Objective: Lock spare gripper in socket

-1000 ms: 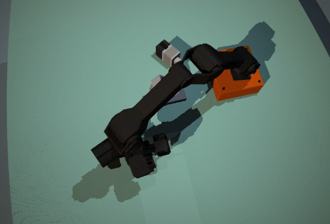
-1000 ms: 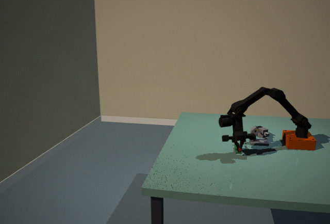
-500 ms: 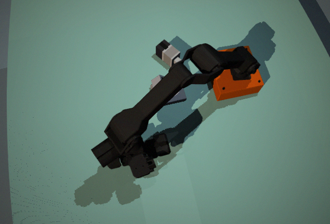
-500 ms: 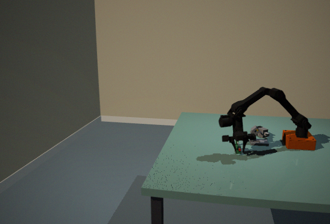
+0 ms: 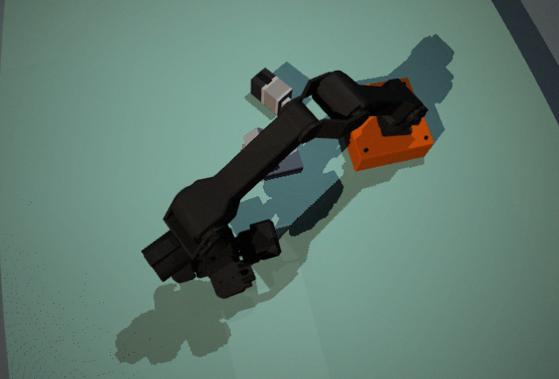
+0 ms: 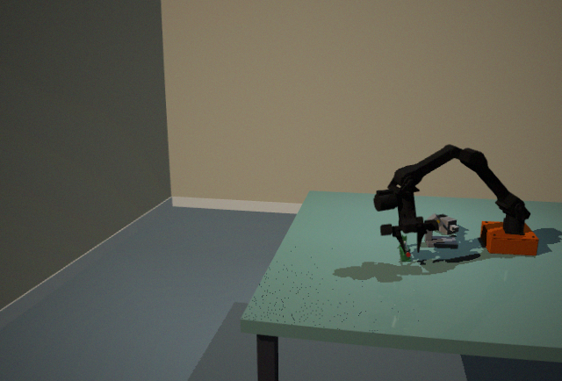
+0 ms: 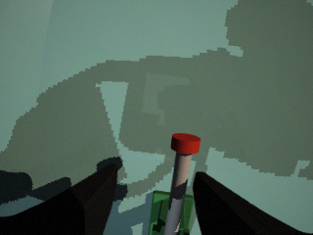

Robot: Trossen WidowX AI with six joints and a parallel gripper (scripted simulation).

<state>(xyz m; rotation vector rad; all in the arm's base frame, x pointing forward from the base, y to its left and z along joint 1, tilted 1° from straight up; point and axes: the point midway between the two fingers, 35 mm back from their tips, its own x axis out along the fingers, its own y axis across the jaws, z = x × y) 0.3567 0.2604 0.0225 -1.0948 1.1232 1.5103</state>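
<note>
The green cradle is 10 cm to the right of my gripper tip, 3 cm ahead of it and 2 cm below it. The rest, counted from my gripper tip: spare gripper: 37 cm to the right, 12 cm behind, 2 cm below; grey mount: 23 cm to the right, 8 cm behind, 1 cm above.
</note>
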